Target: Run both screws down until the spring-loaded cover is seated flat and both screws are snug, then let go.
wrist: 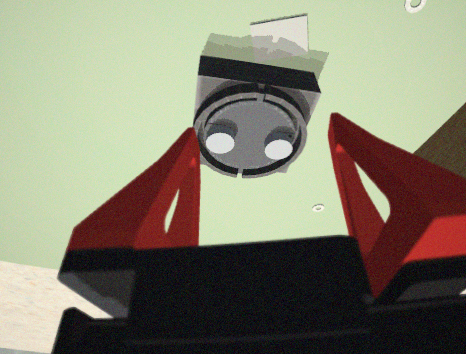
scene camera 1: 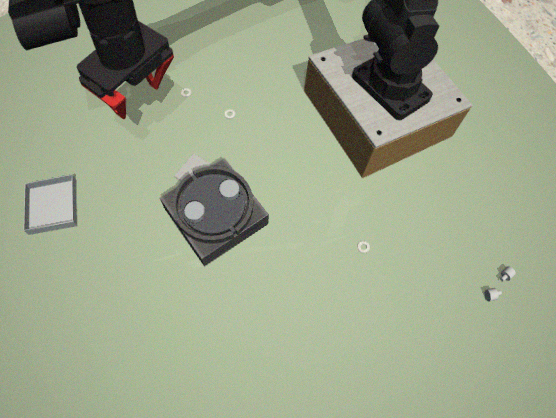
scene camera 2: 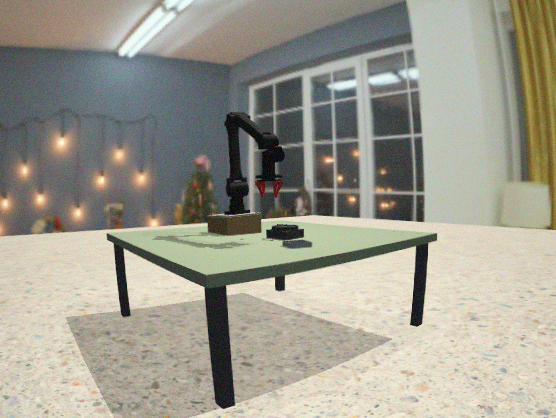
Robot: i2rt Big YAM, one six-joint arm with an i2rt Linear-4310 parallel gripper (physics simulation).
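Pixels of known places: gripper, fingertip midpoint: (wrist: 262,130) (scene camera 1: 138,101) (scene camera 2: 269,197); arm's base at its link origin: (scene camera 1: 391,87) (scene camera 2: 237,213).
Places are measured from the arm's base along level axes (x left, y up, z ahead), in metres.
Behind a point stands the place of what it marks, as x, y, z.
The round dark cover (scene camera 1: 212,196) {-0.028, -0.049, 0.346} (wrist: 252,120) {-0.045, -0.049, 0.353} lies inside a slotted ring on a square dark base (scene camera 1: 204,252) {0.037, -0.061, 0.406} (scene camera 2: 285,233) {-0.082, -0.070, 0.409} (wrist: 257,74) {-0.082, -0.078, 0.354}. Two screws with pale round heads stand in it: one screw (scene camera 1: 194,210) {-0.019, -0.036, 0.384} (wrist: 220,143) {-0.020, -0.036, 0.384} and the other screw (scene camera 1: 229,188) {-0.018, -0.036, 0.320} (wrist: 278,149) {-0.020, -0.036, 0.320}. How far each is run down, and whether the cover is flat, I cannot tell. My gripper (scene camera 1: 141,101) {-0.150, 0.091, 0.377} (scene camera 2: 269,195) {-0.150, 0.091, 0.377} (wrist: 262,130) {-0.150, 0.091, 0.377} is open and empty, high above the table and off to the side of the base, at the upper left of the first scene view.
A shallow grey tray (scene camera 1: 76,202) {-0.183, -0.100, 0.534} (scene camera 2: 297,244) {-0.240, -0.086, 0.607} lies beyond the base. White rings (scene camera 1: 186,88) {-0.271, -0.099, 0.250} (scene camera 1: 230,110) {-0.177, -0.099, 0.212} (scene camera 1: 358,247) {0.165, -0.098, 0.198} lie around it. Two small grey knobbed parts (scene camera 1: 509,273) {0.362, -0.081, 0.027} (scene camera 1: 491,295) {0.367, -0.081, 0.081} lie far right. The arm stands on a wooden block (scene camera 1: 330,130) {-0.032, -0.096, 0.090} (scene camera 2: 234,225) {-0.093, -0.051, 0.079}.
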